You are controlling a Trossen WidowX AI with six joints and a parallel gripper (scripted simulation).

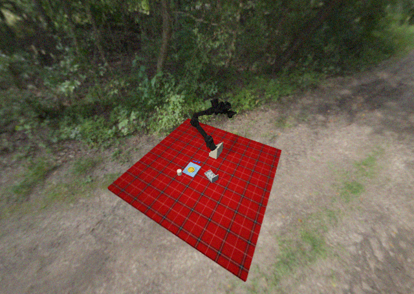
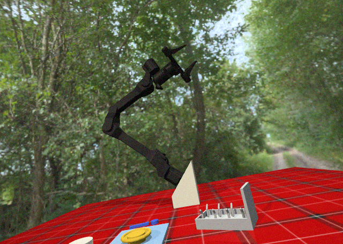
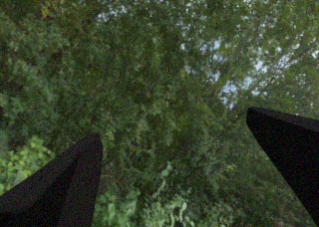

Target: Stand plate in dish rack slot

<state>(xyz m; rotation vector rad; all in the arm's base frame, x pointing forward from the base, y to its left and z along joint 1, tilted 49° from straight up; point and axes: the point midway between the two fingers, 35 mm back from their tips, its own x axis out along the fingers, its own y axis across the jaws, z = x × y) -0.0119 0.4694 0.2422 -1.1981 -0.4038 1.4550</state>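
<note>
Now: the yellow plate 600 mm below my gripper tip, 320 mm ahead of it and 230 mm to the right of it. Also, from my gripper tip: pale blue mat: 610 mm below, 300 mm ahead, 240 mm to the right; then dish rack: 590 mm below, 270 mm ahead, 30 mm to the right; then blue utensil: 610 mm below, 250 mm to the right, 190 mm ahead.
</note>
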